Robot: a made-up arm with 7 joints. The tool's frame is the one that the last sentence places.
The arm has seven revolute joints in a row. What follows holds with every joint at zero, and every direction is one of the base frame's. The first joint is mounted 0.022 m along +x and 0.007 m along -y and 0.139 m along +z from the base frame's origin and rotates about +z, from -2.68 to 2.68 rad. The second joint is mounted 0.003 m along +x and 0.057 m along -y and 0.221 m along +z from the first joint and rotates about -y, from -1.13 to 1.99 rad. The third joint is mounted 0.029 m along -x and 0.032 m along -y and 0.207 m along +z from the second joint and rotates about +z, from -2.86 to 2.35 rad. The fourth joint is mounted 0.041 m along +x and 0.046 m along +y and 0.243 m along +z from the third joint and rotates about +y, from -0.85 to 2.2 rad. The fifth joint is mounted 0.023 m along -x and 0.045 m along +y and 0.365 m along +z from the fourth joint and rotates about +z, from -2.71 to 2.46 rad. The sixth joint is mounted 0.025 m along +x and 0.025 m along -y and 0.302 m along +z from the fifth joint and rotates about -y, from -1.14 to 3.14 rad. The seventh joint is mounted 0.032 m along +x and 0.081 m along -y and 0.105 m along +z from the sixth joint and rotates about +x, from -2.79 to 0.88 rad. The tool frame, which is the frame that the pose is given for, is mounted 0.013 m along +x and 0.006 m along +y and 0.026 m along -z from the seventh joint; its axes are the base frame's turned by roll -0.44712, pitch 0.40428 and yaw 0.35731 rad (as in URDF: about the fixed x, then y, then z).
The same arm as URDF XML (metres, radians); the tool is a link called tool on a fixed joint. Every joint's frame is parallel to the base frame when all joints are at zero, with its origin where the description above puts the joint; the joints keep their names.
<robot name="arm">
<link name="base"/>
<link name="link1"/>
<link name="link2"/>
<link name="link3"/>
<link name="link4"/>
<link name="link5"/>
<link name="link6"/>
<link name="link7"/>
<link name="tool"/>
<joint name="joint 1" type="revolute"><parent link="base"/><child link="link1"/><origin xyz="0.022 -0.007 0.139"/><axis xyz="0 0 1"/><limit lower="-2.68" upper="2.68"/></joint>
<joint name="joint 2" type="revolute"><parent link="link1"/><child link="link2"/><origin xyz="0.003 -0.057 0.221"/><axis xyz="0 -1 0"/><limit lower="-1.13" upper="1.99"/></joint>
<joint name="joint 3" type="revolute"><parent link="link2"/><child link="link3"/><origin xyz="-0.029 -0.032 0.207"/><axis xyz="0 0 1"/><limit lower="-2.86" upper="2.35"/></joint>
<joint name="joint 4" type="revolute"><parent link="link3"/><child link="link4"/><origin xyz="0.041 0.046 0.243"/><axis xyz="0 1 0"/><limit lower="-0.85" upper="2.2"/></joint>
<joint name="joint 5" type="revolute"><parent link="link4"/><child link="link5"/><origin xyz="-0.023 0.045 0.365"/><axis xyz="0 0 1"/><limit lower="-2.71" upper="2.46"/></joint>
<joint name="joint 6" type="revolute"><parent link="link5"/><child link="link6"/><origin xyz="0.025 -0.025 0.302"/><axis xyz="0 -1 0"/><limit lower="-1.14" upper="3.14"/></joint>
<joint name="joint 7" type="revolute"><parent link="link6"/><child link="link7"/><origin xyz="0.032 -0.081 0.105"/><axis xyz="1 0 0"/><limit lower="-2.79" upper="0.88"/></joint>
<joint name="tool_joint" type="fixed"><parent link="link7"/><child link="tool"/><origin xyz="0.013 0.006 -0.026" rpy="-0.4471 0.4043 0.3573"/></joint>
</robot>

